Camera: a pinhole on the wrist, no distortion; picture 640 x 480 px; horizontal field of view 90.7 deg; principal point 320.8 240.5 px. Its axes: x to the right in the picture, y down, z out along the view. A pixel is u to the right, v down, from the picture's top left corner.
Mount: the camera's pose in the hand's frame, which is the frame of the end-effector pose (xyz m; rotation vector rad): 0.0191 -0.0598 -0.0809 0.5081 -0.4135 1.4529
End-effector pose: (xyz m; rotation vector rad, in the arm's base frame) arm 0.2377 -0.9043 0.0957 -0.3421 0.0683 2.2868
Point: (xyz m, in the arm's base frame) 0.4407 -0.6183 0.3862
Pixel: 287 264
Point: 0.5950 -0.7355 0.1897
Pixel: 74 408
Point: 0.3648 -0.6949 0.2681
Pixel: 308 247
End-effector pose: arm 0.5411 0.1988 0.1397 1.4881 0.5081 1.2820
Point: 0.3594 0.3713 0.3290
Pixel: behind the camera
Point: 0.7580 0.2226 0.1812
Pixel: 581 138
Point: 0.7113 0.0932 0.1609
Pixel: outside the picture
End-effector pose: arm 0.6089 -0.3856 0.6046 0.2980 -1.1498 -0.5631
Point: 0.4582 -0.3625 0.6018
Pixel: 615 434
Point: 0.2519 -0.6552 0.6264
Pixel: 336 223
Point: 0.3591 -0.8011 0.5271
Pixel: 195 182
